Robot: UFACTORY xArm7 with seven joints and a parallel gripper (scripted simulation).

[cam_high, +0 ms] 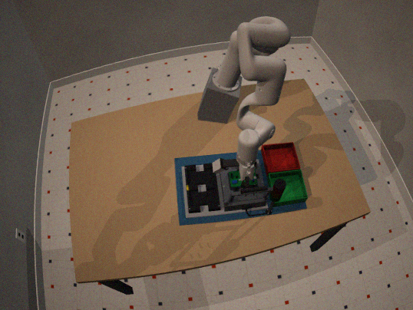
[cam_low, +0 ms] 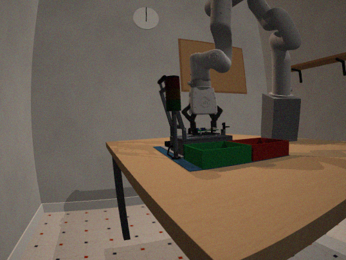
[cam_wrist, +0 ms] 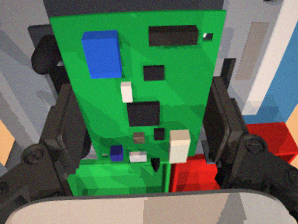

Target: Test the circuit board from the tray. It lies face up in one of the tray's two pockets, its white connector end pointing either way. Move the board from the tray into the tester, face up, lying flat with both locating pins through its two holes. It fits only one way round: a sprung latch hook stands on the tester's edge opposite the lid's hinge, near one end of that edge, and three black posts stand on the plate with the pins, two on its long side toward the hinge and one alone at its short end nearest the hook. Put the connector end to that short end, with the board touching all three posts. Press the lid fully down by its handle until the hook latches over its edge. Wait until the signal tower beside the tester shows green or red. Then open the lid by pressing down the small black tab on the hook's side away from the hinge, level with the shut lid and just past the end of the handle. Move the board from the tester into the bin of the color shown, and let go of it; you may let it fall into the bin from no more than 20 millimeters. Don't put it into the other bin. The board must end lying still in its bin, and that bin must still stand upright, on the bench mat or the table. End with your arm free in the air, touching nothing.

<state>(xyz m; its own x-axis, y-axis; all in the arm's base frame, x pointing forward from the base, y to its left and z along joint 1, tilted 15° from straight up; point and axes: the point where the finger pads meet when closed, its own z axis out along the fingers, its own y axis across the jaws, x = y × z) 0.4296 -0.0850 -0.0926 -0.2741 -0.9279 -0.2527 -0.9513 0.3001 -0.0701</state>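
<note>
The green circuit board is right at my hand. Round my hand: green bin (10 cm ahead, 18 cm to the left, 7 cm below); latch hook (4 cm behind, 7 cm to the left); tester lid (12 cm ahead, 3 cm to the right, 10 cm above).
</note>
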